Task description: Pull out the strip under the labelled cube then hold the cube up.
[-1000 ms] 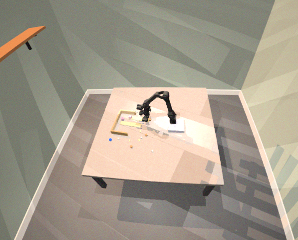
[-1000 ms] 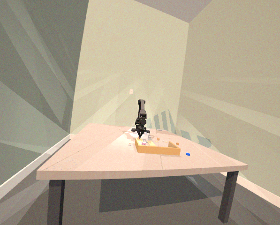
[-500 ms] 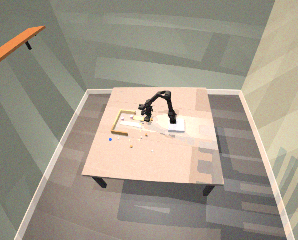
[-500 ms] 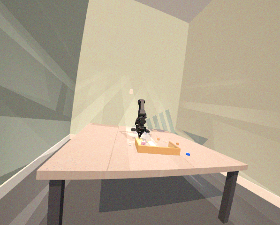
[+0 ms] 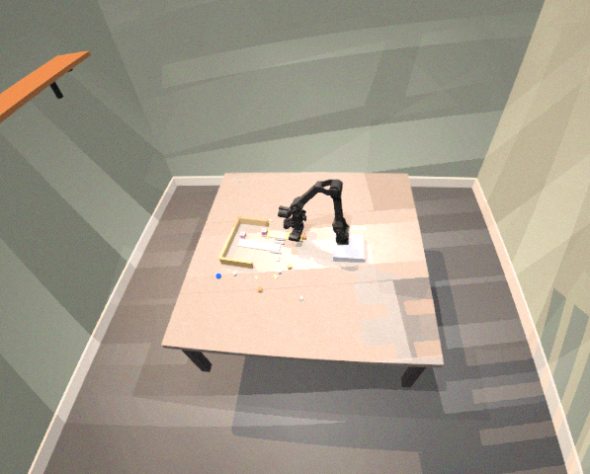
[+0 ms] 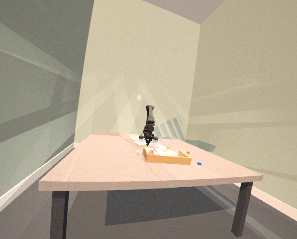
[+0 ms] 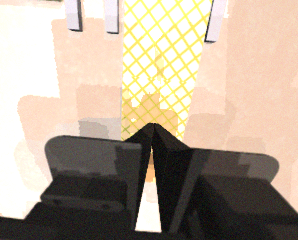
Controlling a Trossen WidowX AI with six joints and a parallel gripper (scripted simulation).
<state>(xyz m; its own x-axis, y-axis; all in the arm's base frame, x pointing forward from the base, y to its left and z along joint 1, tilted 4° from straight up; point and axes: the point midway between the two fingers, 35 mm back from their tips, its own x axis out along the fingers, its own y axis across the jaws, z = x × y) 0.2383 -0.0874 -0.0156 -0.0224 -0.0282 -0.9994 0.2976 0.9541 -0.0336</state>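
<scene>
Now: gripper tip 90 mm short of the yellow cross-hatched strip and 30 mm to the left of it. The rest, counted from my gripper tip: blue piece (450 mm ahead, 220 mm to the left).
</scene>
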